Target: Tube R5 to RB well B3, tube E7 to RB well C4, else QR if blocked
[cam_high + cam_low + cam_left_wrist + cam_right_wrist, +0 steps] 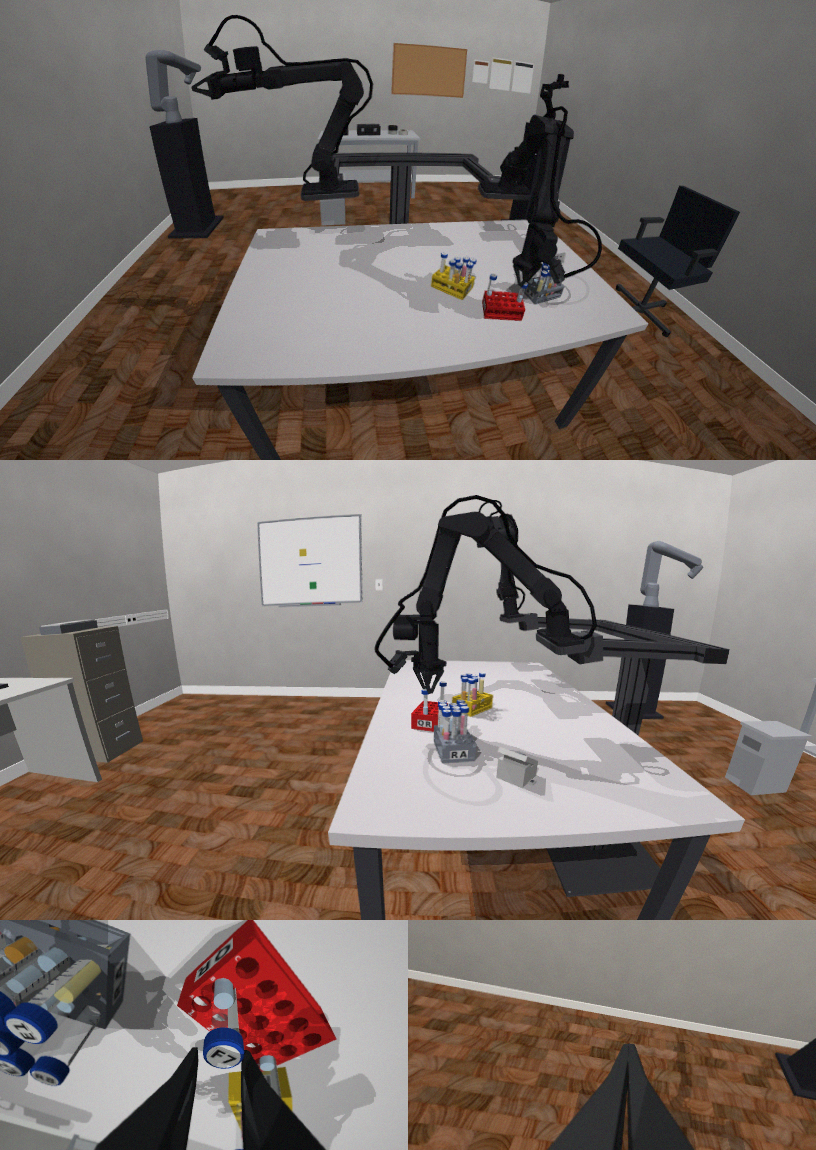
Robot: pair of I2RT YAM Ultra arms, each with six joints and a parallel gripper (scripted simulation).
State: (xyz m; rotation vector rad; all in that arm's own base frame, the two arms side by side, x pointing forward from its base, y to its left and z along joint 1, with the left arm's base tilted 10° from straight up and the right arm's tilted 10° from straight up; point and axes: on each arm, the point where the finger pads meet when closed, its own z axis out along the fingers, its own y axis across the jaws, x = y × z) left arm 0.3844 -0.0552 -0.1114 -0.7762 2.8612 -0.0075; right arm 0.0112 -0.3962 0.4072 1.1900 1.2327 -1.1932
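Observation:
Right now the red rack QR is 10 mm behind my left hand, 40 mm to the right of it and 100 mm below it. Round my left hand: grey button box: 230 mm behind, 270 mm to the left, 80 mm below; grey rack RA: 80 mm behind, 150 mm to the left, 100 mm below; yellow rack RB: 160 mm behind, 180 mm to the right, 100 mm below.

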